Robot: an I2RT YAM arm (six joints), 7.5 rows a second.
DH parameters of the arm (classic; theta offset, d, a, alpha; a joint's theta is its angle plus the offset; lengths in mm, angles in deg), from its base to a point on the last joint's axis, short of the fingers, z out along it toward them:
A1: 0 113.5 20 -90
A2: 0 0 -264 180
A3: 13.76 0 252.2 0
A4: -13.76 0 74 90
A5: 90 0 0 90
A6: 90 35.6 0 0
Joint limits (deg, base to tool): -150..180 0..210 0..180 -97..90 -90..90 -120..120
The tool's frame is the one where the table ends.
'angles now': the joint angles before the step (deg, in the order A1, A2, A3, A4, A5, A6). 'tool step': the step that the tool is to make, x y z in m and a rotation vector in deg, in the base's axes. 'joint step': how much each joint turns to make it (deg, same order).
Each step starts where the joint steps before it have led.
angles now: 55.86 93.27 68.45 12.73 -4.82 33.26
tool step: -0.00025 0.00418 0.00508 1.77 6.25 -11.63
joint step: 1.39 0.60 2.71 -4.22 11.30 8.98
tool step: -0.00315 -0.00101 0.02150 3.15 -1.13 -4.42
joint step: 0.75 -1.16 2.40 -0.59 4.88 1.87
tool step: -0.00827 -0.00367 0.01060 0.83 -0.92 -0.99
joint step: 0.94 -1.82 0.02 -0.65 1.96 0.01
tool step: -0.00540 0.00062 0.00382 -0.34 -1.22 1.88
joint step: 0.65 -0.61 -0.02 0.06 -1.00 -1.45
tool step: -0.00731 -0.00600 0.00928 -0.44 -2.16 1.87
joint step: 0.40 -2.10 -0.46 -0.46 -1.14 -2.34
